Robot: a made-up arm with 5 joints.
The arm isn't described. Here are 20 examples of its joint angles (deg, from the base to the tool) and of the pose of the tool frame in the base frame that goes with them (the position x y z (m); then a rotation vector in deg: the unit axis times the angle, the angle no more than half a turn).
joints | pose
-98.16 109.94 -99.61 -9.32 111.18 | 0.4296 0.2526 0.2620 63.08 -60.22 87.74
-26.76 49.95 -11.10 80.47 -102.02 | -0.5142 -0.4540 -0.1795 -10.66 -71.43 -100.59
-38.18 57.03 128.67 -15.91 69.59 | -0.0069 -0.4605 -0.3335 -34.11 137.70 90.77
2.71 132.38 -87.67 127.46 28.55 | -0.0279 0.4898 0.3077 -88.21 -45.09 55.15
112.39 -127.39 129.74 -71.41 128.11 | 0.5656 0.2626 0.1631 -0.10 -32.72 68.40
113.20 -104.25 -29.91 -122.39 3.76 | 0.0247 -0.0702 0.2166 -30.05 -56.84 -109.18
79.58 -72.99 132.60 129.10 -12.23 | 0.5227 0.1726 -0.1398 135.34 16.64 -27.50
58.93 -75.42 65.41 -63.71 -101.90 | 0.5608 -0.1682 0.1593 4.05 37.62 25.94
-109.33 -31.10 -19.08 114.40 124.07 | 0.2254 -0.2211 -0.2276 92.94 -31.43 45.40
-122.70 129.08 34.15 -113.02 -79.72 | 0.0038 -0.1596 0.3058 -47.32 -15.80 -87.34
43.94 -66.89 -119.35 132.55 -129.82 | -0.1902 -0.3805 0.1850 -28.27 -139.62 -95.94
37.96 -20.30 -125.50 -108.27 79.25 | 0.2062 -0.1238 0.4053 -122.93 -16.41 22.77
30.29 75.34 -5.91 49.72 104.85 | -0.6171 0.0238 0.0007 116.30 126.95 10.13
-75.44 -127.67 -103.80 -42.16 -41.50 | -0.3356 0.3131 -0.1858 140.83 10.97 -90.57
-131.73 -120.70 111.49 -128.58 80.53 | 0.1093 -0.0329 -0.2281 1.74 26.21 19.39
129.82 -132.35 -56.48 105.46 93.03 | 0.5075 -0.2699 -0.1076 -45.09 110.54 11.92
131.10 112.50 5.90 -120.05 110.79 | -0.0800 0.1770 0.0802 72.83 79.42 58.21
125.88 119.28 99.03 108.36 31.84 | -0.3534 -0.3206 0.4973 -13.33 -115.31 -9.40
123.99 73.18 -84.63 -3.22 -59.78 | -0.1782 -0.3242 0.6500 -48.83 -18.00 -50.59
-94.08 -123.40 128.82 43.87 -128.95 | -0.3554 0.3178 0.4511 -112.77 0.91 -95.78
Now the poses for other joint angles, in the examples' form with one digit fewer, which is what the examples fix.
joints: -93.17 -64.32 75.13 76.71 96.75
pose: -0.520 0.133 -0.330 109.1 23.0 -88.9
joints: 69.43 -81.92 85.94 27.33 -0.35
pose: 0.695 -0.121 0.427 -133.6 93.4 -21.1
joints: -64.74 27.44 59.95 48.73 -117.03
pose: -0.333 -0.690 0.192 -16.1 -113.4 -28.8
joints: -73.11 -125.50 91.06 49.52 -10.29
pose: -0.510 0.495 0.238 -40.2 1.7 -170.4
